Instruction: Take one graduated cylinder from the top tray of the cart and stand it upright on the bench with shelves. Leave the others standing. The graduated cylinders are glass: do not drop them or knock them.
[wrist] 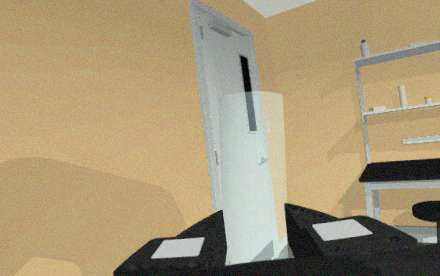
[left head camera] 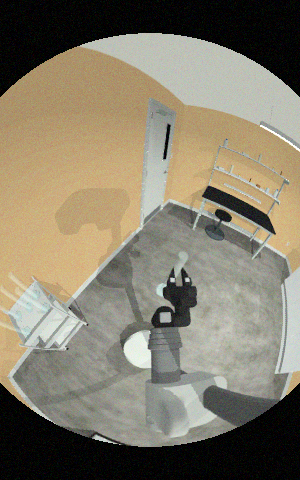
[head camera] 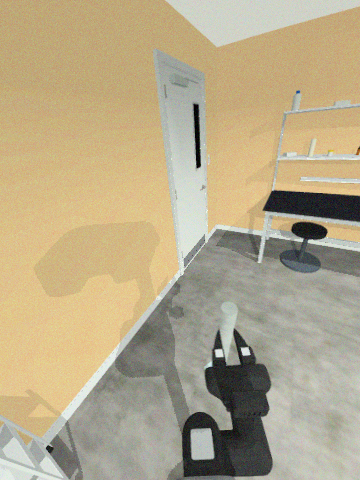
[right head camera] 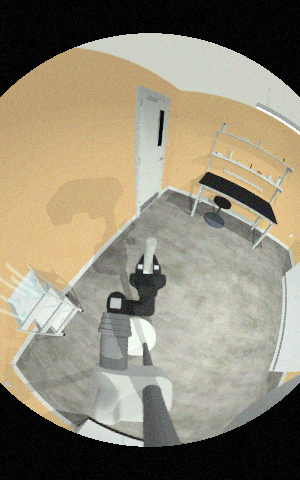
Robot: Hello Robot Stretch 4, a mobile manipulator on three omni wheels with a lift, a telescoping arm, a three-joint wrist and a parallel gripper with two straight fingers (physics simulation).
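Seen in the pictures: gripper, fingertip midpoint: (wrist: 255,225) (left head camera: 176,267) (head camera: 226,330) (right head camera: 148,254); robot's base, origin of the base link: (left head camera: 144,348) (right head camera: 135,335).
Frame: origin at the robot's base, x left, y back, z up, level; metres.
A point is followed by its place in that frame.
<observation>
A clear graduated cylinder (head camera: 228,320) @(x -0.092, y -0.385, z 1.111 m) (left head camera: 180,262) @(x -0.090, y -0.385, z 1.108 m) (right head camera: 150,247) @(x -0.097, y -0.385, z 1.118 m) (wrist: 251,165) @(x -0.093, y -0.384, z 1.089 m) stands upright between the fingers of my gripper (head camera: 230,345) (left head camera: 179,276) (right head camera: 149,263) (wrist: 255,225) @(x -0.091, y -0.397, z 1.049 m). The gripper is shut on it and holds it over the floor, away from cart and bench. The white cart (left head camera: 54,327) @(x 0.832, y -0.060, z 0.370 m) (right head camera: 50,317) @(x 0.819, y -0.020, z 0.367 m) is at the left, with several more cylinders (left head camera: 19,283) @(x 0.906, y -0.256, z 0.866 m) (right head camera: 15,272) @(x 0.907, y -0.253, z 0.870 m) on its top tray; a corner of the cart also shows in the head view. The bench with shelves (head camera: 320,205) (left head camera: 237,205) (right head camera: 237,192) (wrist: 400,171) has a black top and stands at the far right.
A black stool (head camera: 309,231) (left head camera: 222,215) (right head camera: 222,202) (wrist: 427,210) stands at the bench's front. Bottles and small items stand on its shelves. A closed door (head camera: 185,150) @(x -0.073, y -2.159, z 1.378 m) (left head camera: 157,165) @(x -0.111, y -2.225, z 1.057 m) (right head camera: 149,155) @(x -0.076, y -2.164, z 1.014 m) (wrist: 225,100) is left of the bench. A white cabinet (left head camera: 292,320) @(x -2.297, y 0.272, z 0.252 m) (right head camera: 290,325) @(x -2.224, y 0.399, z 0.256 m) is at the right edge.
</observation>
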